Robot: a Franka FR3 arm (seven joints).
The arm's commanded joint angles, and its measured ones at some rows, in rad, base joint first. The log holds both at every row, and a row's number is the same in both.
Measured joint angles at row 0:
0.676, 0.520, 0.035, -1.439, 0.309, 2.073, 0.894
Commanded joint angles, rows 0 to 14:
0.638, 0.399, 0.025, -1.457, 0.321, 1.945, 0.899
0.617, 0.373, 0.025, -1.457, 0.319, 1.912, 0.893
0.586, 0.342, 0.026, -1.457, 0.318, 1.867, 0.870
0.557, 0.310, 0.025, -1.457, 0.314, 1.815, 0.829
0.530, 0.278, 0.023, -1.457, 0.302, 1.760, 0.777
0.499, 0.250, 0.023, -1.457, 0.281, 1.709, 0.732
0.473, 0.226, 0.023, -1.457, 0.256, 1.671, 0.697
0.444, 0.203, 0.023, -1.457, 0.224, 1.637, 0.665
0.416, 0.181, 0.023, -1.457, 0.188, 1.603, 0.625
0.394, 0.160, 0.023, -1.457, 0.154, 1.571, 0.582
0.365, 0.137, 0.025, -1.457, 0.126, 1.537, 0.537
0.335, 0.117, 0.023, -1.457, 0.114, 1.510, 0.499
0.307, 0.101, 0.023, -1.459, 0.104, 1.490, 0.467
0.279, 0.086, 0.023, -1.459, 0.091, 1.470, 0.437
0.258, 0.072, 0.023, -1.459, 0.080, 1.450, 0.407
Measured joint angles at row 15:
0.334, 0.127, 0.005, -1.433, 0.120, 1.498, 0.506
